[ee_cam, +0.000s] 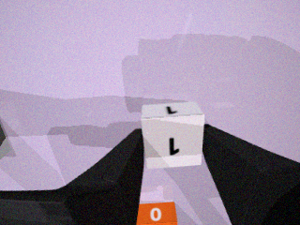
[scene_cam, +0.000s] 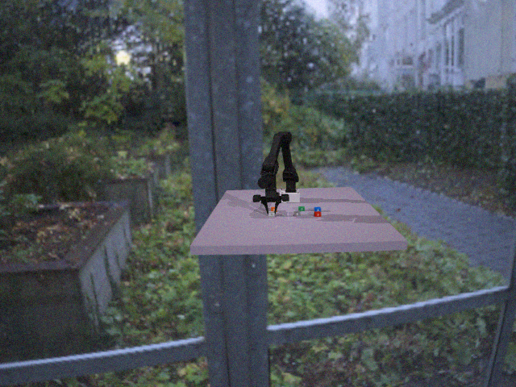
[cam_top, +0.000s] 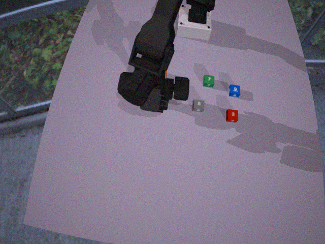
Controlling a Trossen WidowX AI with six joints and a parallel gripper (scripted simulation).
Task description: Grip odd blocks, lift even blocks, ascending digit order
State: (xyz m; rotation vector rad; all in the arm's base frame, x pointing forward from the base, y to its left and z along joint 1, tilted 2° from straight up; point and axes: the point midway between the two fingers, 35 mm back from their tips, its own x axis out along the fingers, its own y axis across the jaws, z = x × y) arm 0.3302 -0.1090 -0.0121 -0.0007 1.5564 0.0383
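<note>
Now: gripper tip right at the white 1 block. Also, from my gripper tip: grey block 130 mm to the left; orange block 90 mm behind, 10 mm to the left; green block 160 mm to the left, 90 mm behind.
</note>
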